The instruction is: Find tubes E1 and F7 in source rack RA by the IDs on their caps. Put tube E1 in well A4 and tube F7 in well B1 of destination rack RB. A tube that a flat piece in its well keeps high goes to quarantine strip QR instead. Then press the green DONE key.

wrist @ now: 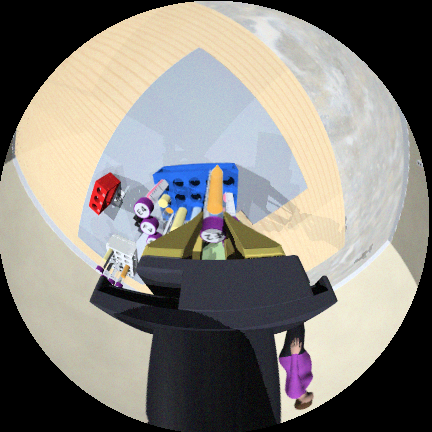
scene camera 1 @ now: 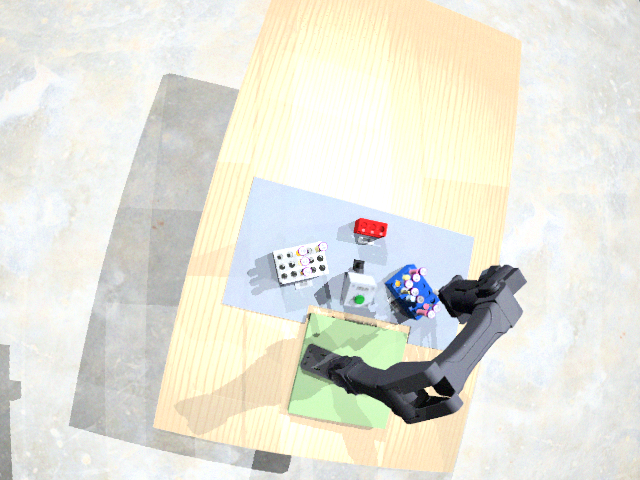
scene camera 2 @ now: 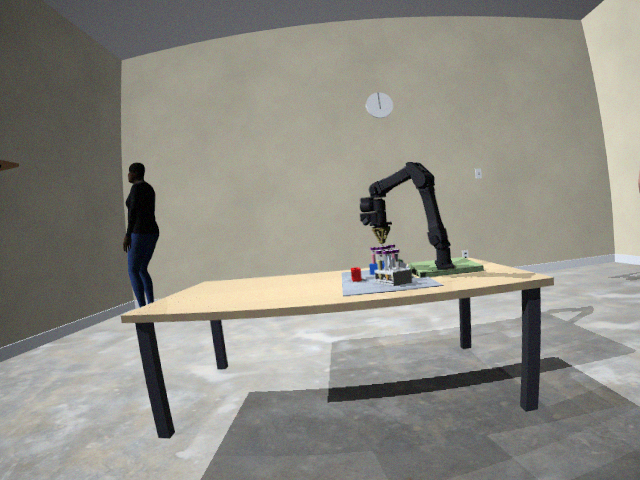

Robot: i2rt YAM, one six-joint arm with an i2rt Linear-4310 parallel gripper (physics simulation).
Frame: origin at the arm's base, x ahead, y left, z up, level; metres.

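Seen in the pictures: gripper, between the fingertips: [wrist: 213, 217] [scene camera 1: 441, 297] [scene camera 2: 382, 243]; arm's base, origin of its link: [scene camera 1: 338, 368] [scene camera 2: 444, 265].
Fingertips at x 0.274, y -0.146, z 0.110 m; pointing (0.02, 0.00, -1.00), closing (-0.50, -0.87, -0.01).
Offsets run from my fingertips to a thing's top centre. "*": to the spot under its first point. Level surfaces: height alone.
My gripper [scene camera 2: 382, 240] [wrist: 213, 217] is shut on a tube with orange contents {dx +0.010, dy -0.008, dz +0.027 m} [wrist: 215, 192] and a purple-rimmed cap, whose ID I cannot read surely. It hangs upright; in the wrist view its tip overlaps the blue rack [scene camera 1: 412, 267] [wrist: 200, 167]. That rack holds several tubes; one cap {* dx +0.042, dy +0.063, dz -0.010 m} [wrist: 142, 207] reads E4, the others are unclear or partly hidden by the fingers. A white rack {dx -0.057, dy +0.353, dz -0.085 m} [scene camera 1: 298, 268] [wrist: 122, 245] with a few tubes stands at the left in scene camera 1. The red strip {dx +0.106, dy +0.216, dz -0.085 m} [scene camera 1: 371, 221] [scene camera 2: 355, 274] [wrist: 114, 186] shows no tubes. The green key {* dx -0.084, dy +0.181, dz -0.065 m} [scene camera 1: 359, 299] is on a white box.
The racks, strip and key box {dx -0.062, dy +0.185, dz -0.051 m} [scene camera 1: 356, 283] stand on a grey-blue mat {dz -0.136 m} [scene camera 1: 258, 206]. A small black block {* dx +0.002, dy +0.205, dz -0.121 m} [scene camera 1: 358, 265] stands behind the key box. The arm's base is on a green plate [scene camera 1: 310, 403]. The rack labels RA and RB are not readable.
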